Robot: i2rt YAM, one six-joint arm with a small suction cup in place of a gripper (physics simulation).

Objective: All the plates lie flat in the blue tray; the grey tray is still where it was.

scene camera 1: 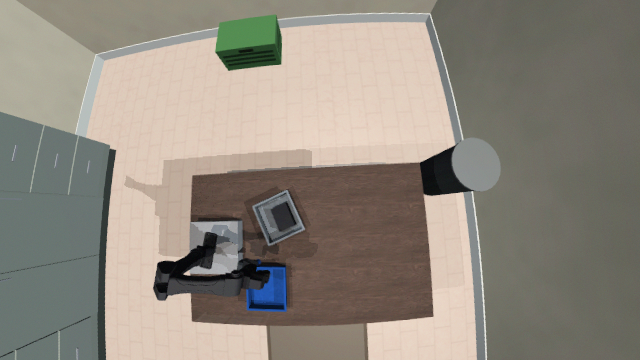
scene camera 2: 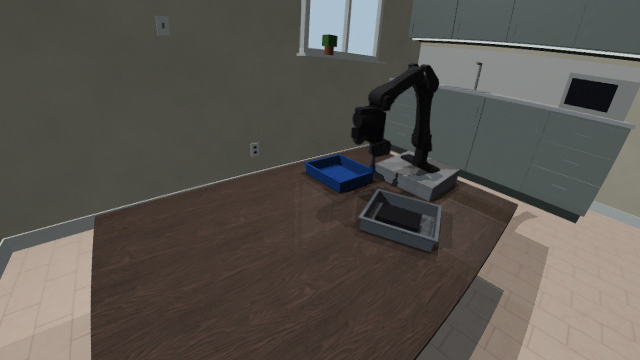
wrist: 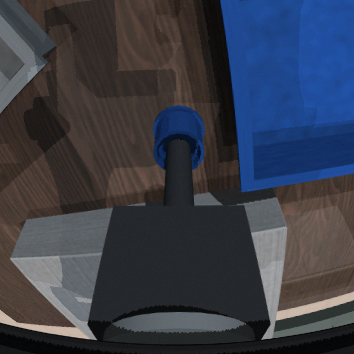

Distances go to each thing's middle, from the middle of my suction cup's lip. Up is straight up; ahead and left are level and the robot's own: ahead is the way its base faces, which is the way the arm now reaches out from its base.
Now: suction cup 60 mm short of the blue tray (scene camera 2: 340,173), 150 mm to the left of it and 60 mm above it. Round my suction cup: grey tray (scene camera 2: 428,233): 60 mm ahead, 250 mm to the left, 60 mm below.
